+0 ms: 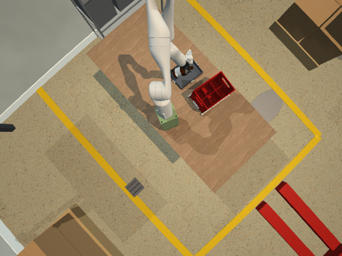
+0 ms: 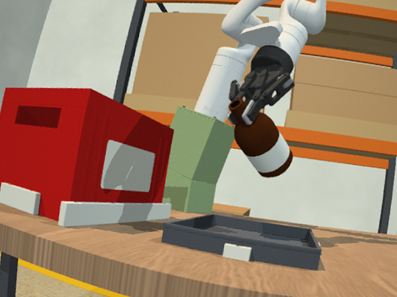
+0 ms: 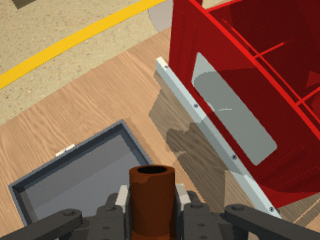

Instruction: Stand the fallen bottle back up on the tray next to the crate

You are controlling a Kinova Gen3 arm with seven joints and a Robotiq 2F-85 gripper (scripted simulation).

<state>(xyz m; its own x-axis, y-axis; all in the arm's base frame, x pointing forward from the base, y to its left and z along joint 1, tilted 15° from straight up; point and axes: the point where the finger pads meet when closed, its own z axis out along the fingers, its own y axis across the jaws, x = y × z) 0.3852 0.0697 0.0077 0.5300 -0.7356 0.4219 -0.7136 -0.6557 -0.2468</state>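
The brown bottle lies 30 mm to the left of my hand, 30 mm below it and 30 mm behind it. Also, from my hand: red crate: 250 mm to the right, 120 mm below; dark grey tray: 190 mm below, 40 mm to the left, 40 mm ahead.
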